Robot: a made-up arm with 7 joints. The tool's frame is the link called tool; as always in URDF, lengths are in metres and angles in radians.
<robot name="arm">
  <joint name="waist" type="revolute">
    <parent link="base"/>
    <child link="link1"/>
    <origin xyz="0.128 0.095 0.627" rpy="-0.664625 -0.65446 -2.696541"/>
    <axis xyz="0 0 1"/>
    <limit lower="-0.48" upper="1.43"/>
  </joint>
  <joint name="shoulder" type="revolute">
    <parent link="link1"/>
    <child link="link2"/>
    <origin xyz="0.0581 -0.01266 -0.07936" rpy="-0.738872 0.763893 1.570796"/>
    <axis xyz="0 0 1"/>
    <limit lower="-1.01" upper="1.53"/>
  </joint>
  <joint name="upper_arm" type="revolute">
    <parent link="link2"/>
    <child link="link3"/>
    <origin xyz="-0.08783 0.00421 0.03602" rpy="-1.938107 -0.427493 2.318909"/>
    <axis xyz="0 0 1"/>
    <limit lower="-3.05" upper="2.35"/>
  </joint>
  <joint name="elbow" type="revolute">
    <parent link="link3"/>
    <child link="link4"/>
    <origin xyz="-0.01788 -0.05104 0.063" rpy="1.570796 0 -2.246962"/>
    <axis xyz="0 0 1"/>
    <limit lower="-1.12" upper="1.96"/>
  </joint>
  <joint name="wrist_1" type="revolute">
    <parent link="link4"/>
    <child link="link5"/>
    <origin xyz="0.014 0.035 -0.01" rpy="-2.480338 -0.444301 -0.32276"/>
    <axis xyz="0 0 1"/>
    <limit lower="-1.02" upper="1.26"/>
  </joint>
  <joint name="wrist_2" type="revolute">
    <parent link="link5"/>
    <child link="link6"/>
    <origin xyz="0.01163 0.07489 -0.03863" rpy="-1.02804 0 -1.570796"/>
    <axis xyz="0 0 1"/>
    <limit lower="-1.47" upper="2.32"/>
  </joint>
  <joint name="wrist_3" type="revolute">
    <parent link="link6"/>
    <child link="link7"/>
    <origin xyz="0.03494 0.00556 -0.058" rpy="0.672 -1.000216 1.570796"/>
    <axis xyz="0 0 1"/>
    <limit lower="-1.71" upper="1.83"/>
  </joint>
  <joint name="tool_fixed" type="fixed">
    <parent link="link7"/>
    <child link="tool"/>
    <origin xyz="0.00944 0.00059 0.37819" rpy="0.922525 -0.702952 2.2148"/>
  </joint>
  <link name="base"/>
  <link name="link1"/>
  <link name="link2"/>
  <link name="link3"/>
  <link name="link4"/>
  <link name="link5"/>
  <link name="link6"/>
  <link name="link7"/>
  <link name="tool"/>
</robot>
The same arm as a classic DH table. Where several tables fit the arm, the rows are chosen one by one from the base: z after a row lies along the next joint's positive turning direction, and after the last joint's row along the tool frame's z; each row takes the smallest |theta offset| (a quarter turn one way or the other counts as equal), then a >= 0, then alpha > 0; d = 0 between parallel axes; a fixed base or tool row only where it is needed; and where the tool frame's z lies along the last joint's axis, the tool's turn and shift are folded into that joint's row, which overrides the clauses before.
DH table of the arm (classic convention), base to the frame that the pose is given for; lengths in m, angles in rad. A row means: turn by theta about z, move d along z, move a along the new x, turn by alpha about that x. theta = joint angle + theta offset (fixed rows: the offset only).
base (fixed): a 0.1423; alpha 0.8963; d 0.5696; theta_offset 1.1055
waist: a -0.0251; alpha 1.0077; d 0.0466; theta_offset 0.0277
shoulder: a 0.0524; alpha -1.9037; d -0.0033; theta_offset -0.0229
upper_arm: a -0.051; alpha -1.5708; d 0.1377; theta_offset 0.4405
elbow: a 0.0163; alpha 2.364; d 0.0065; theta_offset -0.8274
wrist_1: a -0.0749; alpha -1.028; d 0.0028; theta_offset 0.9114
wrist_2: a 0.0292; alpha 1.1344; d -0.0537; theta_offset 0.7573
wrist_3: a 0.0012; alpha -1.092; d 0.3953; theta_offset -0.1915
tool (fixed): a 0; alpha 0; d 0.0106; theta_offset -2.3257
Joint limits (rad, base to tool): -0.48..1.43 -1.01..1.53 -3.05..2.35 -1.12..1.96 -1.02..1.26 -1.47..2.32 -1.71..1.83

